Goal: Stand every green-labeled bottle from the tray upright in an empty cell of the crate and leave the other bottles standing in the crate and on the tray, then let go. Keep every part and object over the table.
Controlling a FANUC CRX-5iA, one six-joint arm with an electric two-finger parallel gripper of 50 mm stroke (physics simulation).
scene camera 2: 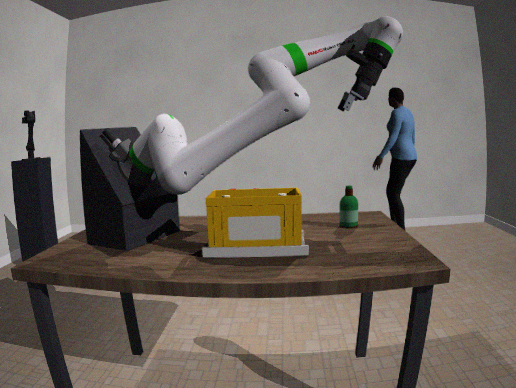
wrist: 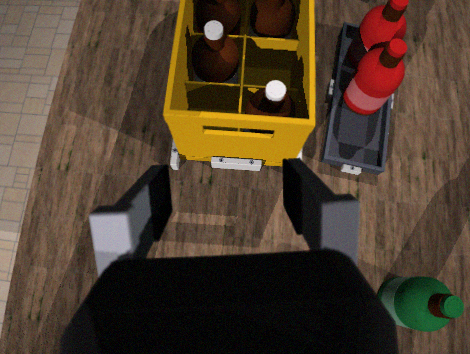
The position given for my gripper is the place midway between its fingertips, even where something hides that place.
Note:
In view: my gripper (scene camera 2: 342, 109) and a green bottle (wrist: 425, 304).
My gripper also shows in the wrist view (wrist: 226, 185).

